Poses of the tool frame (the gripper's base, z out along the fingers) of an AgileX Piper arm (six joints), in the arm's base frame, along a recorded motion.
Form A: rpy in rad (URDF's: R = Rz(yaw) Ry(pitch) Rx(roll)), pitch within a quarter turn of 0, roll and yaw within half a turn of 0; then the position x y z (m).
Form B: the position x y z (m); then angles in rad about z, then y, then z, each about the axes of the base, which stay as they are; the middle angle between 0 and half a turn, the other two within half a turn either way. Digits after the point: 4 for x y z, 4 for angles.
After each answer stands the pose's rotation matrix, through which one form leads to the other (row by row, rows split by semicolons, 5 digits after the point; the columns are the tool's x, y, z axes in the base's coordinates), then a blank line. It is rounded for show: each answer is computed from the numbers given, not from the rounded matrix.
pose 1, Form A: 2.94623, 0.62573, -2.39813, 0.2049, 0.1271, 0.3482
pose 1, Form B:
0.2049, 0.1271, 0.3482, 0.2624, 2.4900, 1.0693
-0.59666 -0.74766 0.29155; -0.54860 0.64517 0.53178; -0.58569 0.15734 -0.79512

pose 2, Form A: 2.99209, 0.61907, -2.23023, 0.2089, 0.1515, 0.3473
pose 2, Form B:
0.2089, 0.1515, 0.3473, 0.2061, 2.5070, 1.1653
-0.49897 -0.83448 0.23383; -0.64367 0.53753 0.54476; -0.58028 0.12130 -0.80533

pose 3, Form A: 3.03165, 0.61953, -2.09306, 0.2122, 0.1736, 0.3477
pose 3, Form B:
0.2122, 0.1736, 0.3477, 0.1526, 2.5136, 1.2364
-0.40613 -0.89324 0.19281; -0.70562 0.44061 0.55494; -0.58065 0.08933 -0.80924

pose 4, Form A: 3.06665, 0.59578, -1.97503, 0.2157, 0.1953, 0.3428
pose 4, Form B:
0.2157, 0.1953, 0.3428, 0.1100, 2.5417, 1.2996
-0.32555 -0.93335 0.15125; -0.76100 0.35358 0.54393; -0.56115 0.06197 -0.82539

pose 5, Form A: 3.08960, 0.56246, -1.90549, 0.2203, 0.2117, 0.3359
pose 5, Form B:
0.2203, 0.2117, 0.3359, 0.0823, 2.5770, 1.3334
-0.27788 -0.95234 0.12585; -0.79901 0.30186 0.52007; -0.53327 0.04396 -0.84480

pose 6, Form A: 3.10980, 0.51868, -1.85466, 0.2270, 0.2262, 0.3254
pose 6, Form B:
0.2270, 0.2262, 0.3254, 0.0556, 2.6220, 1.3510
-0.24323 -0.96391 0.10825; -0.83372 0.26480 0.48456; -0.49573 0.02761 -0.86804

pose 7, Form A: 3.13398, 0.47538, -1.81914, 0.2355, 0.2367, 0.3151
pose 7, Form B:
0.2355, 0.2367, 0.3151, 0.0148, 2.6662, 1.3391
-0.21854 -0.97015 0.10511; -0.86184 0.24241 0.44549; -0.45768 0.00677 -0.88909

